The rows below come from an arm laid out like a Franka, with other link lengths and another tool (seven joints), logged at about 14 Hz.
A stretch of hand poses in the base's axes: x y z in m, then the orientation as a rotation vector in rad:
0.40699 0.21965 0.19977 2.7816 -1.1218 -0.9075
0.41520 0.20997 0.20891 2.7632 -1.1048 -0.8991
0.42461 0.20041 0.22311 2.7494 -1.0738 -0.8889
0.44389 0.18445 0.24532 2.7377 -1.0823 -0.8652
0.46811 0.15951 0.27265 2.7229 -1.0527 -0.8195
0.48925 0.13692 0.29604 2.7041 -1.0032 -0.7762
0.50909 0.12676 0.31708 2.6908 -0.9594 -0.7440
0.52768 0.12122 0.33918 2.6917 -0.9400 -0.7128
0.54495 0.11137 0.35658 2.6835 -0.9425 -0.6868
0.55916 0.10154 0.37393 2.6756 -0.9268 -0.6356
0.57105 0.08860 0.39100 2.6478 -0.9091 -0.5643
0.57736 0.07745 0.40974 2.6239 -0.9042 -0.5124
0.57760 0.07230 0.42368 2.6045 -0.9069 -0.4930
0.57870 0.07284 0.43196 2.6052 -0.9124 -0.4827
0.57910 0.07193 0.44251 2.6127 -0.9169 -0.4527
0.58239 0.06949 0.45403 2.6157 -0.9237 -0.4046
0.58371 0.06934 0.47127 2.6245 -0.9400 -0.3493
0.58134 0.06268 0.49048 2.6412 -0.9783 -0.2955
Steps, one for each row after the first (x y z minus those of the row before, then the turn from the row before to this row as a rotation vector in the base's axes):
0.00821 -0.00968 0.00914 -0.0208 0.0075 0.0127
0.00941 -0.00956 0.01420 -0.0197 0.0062 0.0223
0.01928 -0.01596 0.02221 -0.0196 -0.0069 -0.0031
0.02422 -0.02494 0.02733 -0.0370 -0.0109 0.0250
0.02114 -0.02259 0.02339 -0.0410 -0.0056 0.0387
0.01984 -0.01016 0.02104 -0.0302 -0.0039 0.0339
0.01859 -0.00554 0.02210 -0.0147 -0.0141 0.0172
0.01727 -0.00985 0.01740 -0.0176 -0.0111 0.0014
0.01421 -0.00983 0.01735 -0.0296 -0.0224 0.0170
0.01189 -0.01294 0.01707 -0.0544 -0.0261 0.0203
0.00631 -0.01115 0.01874 -0.0412 -0.0199 0.0090
0.00024 -0.00515 0.01394 -0.0239 -0.0045 -0.0006
0.00110 0.00054 0.00828 -0.0024 -0.0076 -0.0023
0.00040 -0.00091 0.01055 -0.0036 -0.0217 0.0018
0.00329 -0.00244 0.01152 -0.0132 -0.0315 0.0023
0.00132 -0.00015 0.01724 -0.0081 -0.0403 -0.0028
-0.00237 -0.00666 0.01921 0.0048 -0.0471 -0.0170

